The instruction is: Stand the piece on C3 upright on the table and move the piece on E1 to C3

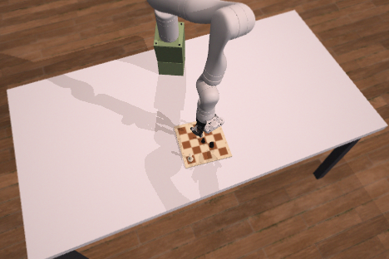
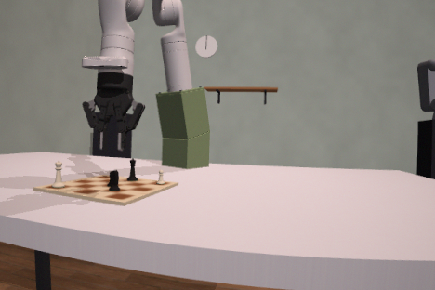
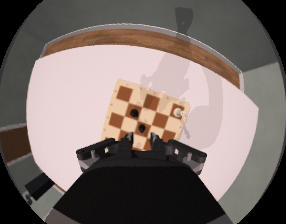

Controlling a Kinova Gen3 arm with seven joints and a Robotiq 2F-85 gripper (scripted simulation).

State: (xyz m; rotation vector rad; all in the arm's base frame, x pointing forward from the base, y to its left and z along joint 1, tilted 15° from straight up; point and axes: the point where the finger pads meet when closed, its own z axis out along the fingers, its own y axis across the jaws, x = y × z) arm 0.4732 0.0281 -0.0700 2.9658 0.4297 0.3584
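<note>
The black pawn lies 8 cm below my hand. The rest, counted from my hand: white pawn (8 cm behind, 8 cm to the left, 8 cm below); black piece (8 cm behind, 7 cm below); chessboard (1 cm behind, 10 cm below).
</note>
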